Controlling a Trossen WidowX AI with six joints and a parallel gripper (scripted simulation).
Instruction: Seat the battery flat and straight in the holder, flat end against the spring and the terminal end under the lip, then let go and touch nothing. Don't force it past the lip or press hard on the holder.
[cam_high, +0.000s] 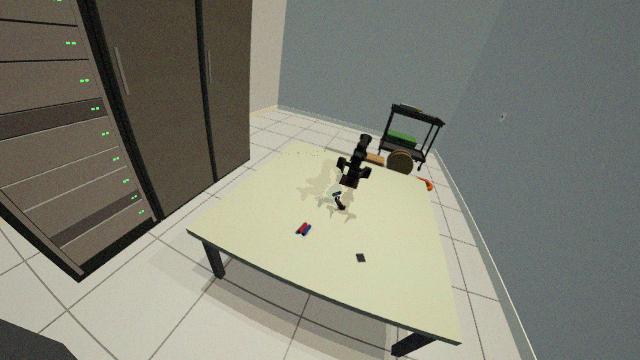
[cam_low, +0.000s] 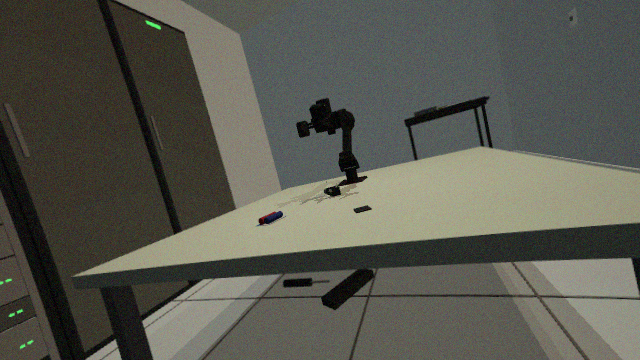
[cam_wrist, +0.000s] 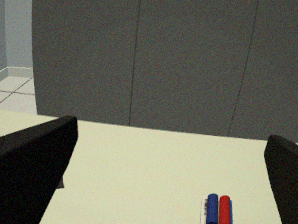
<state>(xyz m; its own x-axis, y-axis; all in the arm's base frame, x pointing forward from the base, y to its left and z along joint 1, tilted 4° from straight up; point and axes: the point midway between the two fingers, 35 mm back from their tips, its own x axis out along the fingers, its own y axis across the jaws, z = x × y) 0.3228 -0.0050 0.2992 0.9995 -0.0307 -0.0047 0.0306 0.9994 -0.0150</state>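
Right now my gripper tip is 270 mm above the battery, 190 mm past it and 60 mm to the left of it. Also, from my gripper tip: black piece: 280 mm below, 230 mm ahead, 180 mm to the left.
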